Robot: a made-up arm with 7 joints.
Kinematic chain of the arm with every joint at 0, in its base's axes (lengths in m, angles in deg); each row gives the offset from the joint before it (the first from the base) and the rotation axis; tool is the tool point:
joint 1: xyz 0 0 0.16 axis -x
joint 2: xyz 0 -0.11 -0.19 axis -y
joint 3: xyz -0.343 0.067 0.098 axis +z
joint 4: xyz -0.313 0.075 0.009 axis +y
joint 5: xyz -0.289 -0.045 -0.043 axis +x
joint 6: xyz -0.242 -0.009 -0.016 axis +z
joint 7: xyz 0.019 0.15 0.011 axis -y
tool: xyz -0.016 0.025 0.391
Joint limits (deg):
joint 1: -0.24..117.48
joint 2: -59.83..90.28
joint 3: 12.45..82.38
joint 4: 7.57..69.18
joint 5: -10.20..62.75
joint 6: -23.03..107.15
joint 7: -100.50..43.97
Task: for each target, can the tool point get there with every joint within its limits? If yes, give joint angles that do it. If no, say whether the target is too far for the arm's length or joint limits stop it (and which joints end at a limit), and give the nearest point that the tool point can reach.
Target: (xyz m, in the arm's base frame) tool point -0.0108 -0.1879 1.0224
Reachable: yes | joints 13.50 -31.02 75.39 55.44 15.44 60.30 -13.29
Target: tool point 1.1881 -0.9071 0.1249
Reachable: no: joint limits stop it (at a limit: joint 1, joint 2, joint 3, joint 4, joint 5) | nearest point 0.6282 -0.7003 0.4402 | short by 0.675 m
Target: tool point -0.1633 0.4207 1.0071
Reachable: yes | joints 60.01 -22.86 48.51 54.02 45.13 80.26 -9.88
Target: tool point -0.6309 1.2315 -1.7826
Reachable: no: too far | nearest point -0.4645 0.2197 -1.3060 | short by 1.131 m
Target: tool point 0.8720 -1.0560 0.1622
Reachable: no: joint limits stop it (at a limit: joint 1, joint 2, joint 3, joint 5) | nearest point 0.5269 -0.8583 0.3994 | short by 0.463 m
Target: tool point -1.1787 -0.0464 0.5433
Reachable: yes | joints 44.68 23.29 43.85 48.53 45.94 96.38 -76.03
